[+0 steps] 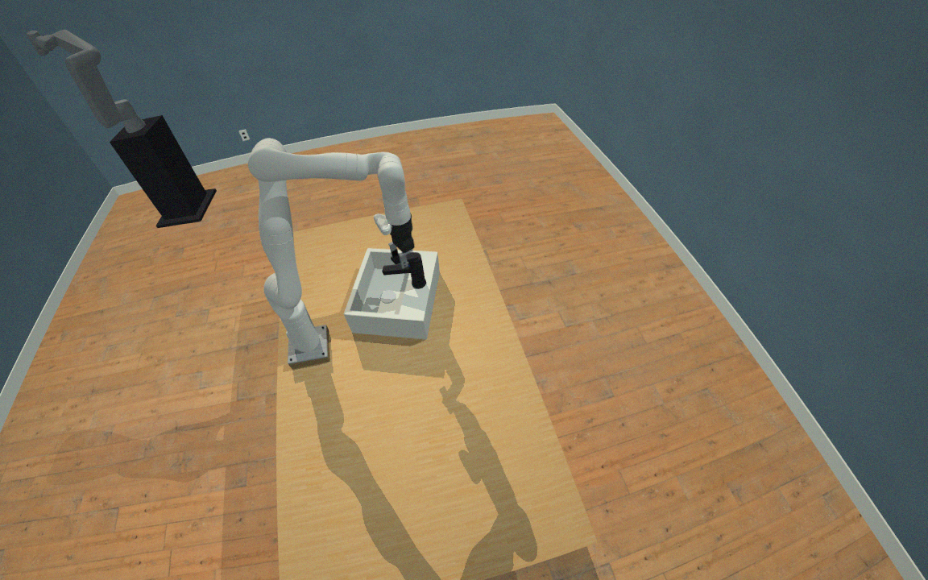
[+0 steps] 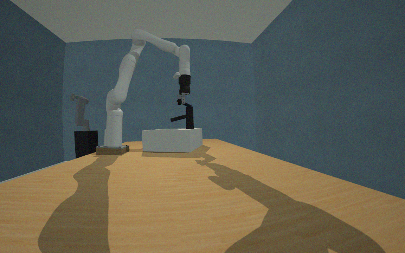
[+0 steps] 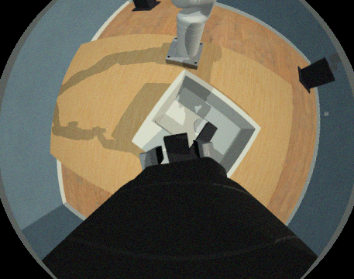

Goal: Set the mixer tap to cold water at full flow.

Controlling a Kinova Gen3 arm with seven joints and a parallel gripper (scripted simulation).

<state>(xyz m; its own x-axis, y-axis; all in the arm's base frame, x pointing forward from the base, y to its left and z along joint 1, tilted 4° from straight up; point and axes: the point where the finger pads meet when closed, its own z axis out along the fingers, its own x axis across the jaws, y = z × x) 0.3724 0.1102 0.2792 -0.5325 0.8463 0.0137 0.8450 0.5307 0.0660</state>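
The lever is 20 mm ahead of my hand, 10 mm to the left of it and 10 mm below it. The rest, counted from my hand: white basin 70 mm behind, 60 mm to the left, 260 mm below.
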